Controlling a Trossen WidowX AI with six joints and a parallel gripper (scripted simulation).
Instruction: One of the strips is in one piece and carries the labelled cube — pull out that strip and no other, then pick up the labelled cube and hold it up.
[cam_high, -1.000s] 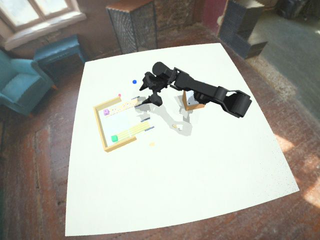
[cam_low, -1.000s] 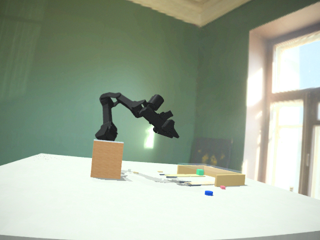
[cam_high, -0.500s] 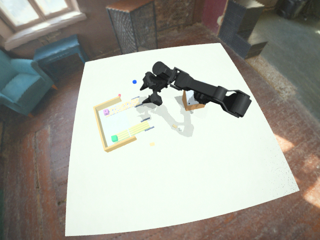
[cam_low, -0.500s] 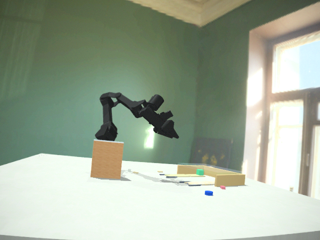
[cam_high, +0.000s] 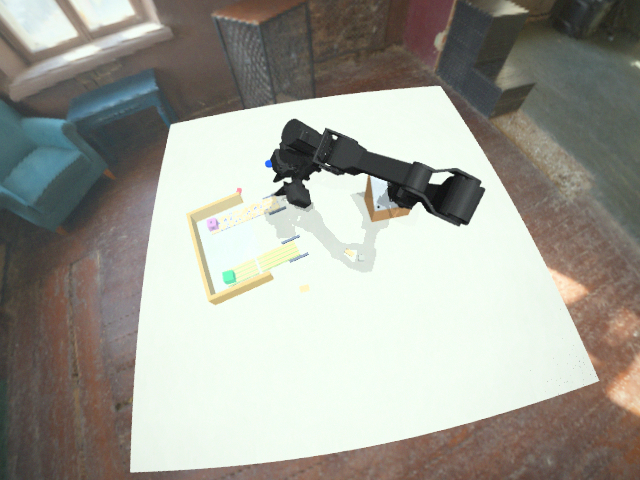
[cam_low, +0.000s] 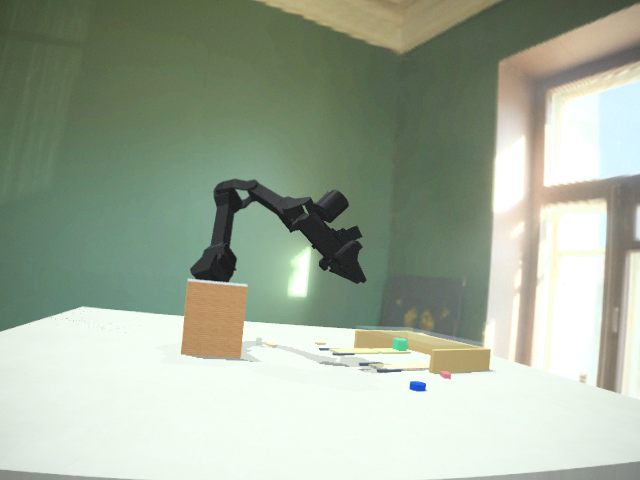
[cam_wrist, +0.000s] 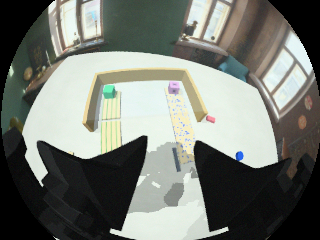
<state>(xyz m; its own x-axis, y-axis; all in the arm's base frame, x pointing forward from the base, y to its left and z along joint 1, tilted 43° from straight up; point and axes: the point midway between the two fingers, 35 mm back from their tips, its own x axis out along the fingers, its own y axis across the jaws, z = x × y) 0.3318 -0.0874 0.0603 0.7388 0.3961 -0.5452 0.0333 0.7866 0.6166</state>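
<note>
My gripper tip is 150 mm short of the red block, 170 mm to the left of it and 180 mm above it. From my gripper tip the other things lie so: striped strip: 40 mm ahead, 110 mm to the left, 190 mm below; blue disc: 30 mm ahead, 270 mm to the right, 180 mm below.
</note>
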